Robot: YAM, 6 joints.
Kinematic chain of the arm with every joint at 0, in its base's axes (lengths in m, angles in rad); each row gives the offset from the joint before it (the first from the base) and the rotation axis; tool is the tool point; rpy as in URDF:
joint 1: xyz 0 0 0.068 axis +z
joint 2: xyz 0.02 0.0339 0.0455 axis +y
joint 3: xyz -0.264 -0.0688 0 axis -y
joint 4: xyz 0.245 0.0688 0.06 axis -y
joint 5: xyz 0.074 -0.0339 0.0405 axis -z
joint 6: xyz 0.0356 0 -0.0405 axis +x
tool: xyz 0 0 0 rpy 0 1.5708 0
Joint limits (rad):
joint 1: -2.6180..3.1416
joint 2: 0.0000..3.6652
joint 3: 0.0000..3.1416
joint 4: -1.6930..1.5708
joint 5: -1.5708..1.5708
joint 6: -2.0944..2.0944
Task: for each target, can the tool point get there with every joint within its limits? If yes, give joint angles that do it. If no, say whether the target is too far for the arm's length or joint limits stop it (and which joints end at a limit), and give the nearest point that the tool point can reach.
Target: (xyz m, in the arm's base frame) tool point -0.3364 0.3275 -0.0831
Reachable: yes | joints 2.4206 2.8318 1.4750 0.8306 0.7366 -0.8824
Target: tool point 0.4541 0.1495 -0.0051
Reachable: yes | joints 0.3175 2.7236 2.0038 -0.9148 -0.0060 -0.2270
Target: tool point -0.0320 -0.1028 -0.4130
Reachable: no: joint limits stop it (at a limit: joint 2) | nearest point -0.0377 -0.1211 -0.3592 | short by 0.057 m
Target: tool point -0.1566 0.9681 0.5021
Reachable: no: too far | nearest point -0.0958 0.5925 0.3482 | short by 0.410 m
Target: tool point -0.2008 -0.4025 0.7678
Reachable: no: too far | nearest point -0.1623 -0.3254 0.6366 | short by 0.157 m
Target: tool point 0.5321 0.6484 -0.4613
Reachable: no: too far | nearest point 0.3413 0.4159 -0.2357 | short by 0.376 m
